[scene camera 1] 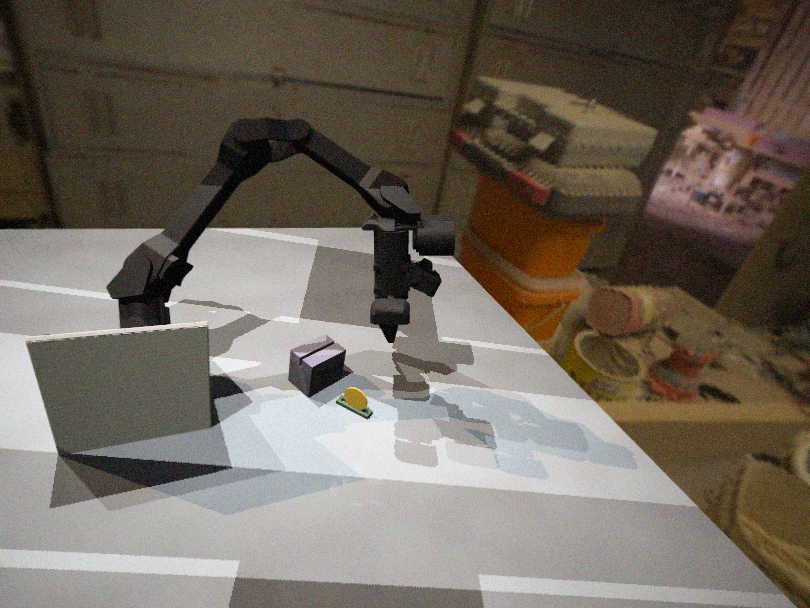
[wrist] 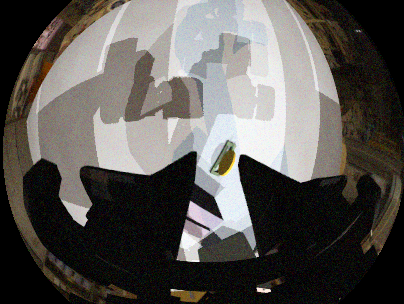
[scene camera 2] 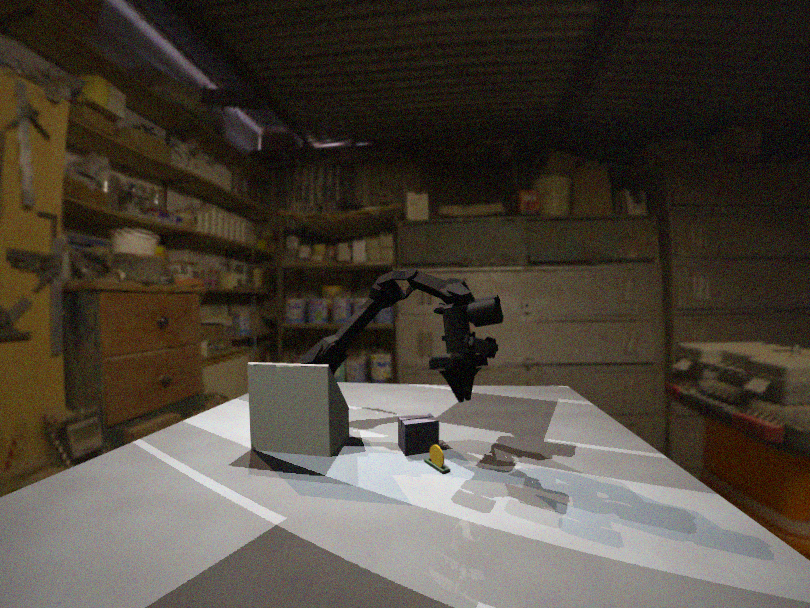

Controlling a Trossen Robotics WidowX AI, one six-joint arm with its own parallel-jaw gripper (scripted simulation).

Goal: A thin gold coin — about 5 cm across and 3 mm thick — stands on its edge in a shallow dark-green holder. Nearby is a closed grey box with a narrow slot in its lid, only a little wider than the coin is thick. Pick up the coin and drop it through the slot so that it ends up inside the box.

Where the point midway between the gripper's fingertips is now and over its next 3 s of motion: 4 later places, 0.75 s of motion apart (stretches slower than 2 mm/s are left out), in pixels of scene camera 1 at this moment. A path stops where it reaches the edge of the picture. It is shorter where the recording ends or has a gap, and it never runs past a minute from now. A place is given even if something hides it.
The gripper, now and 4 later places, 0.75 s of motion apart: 391, 337; 360, 379; 358, 394; 354, 404; 358, 393
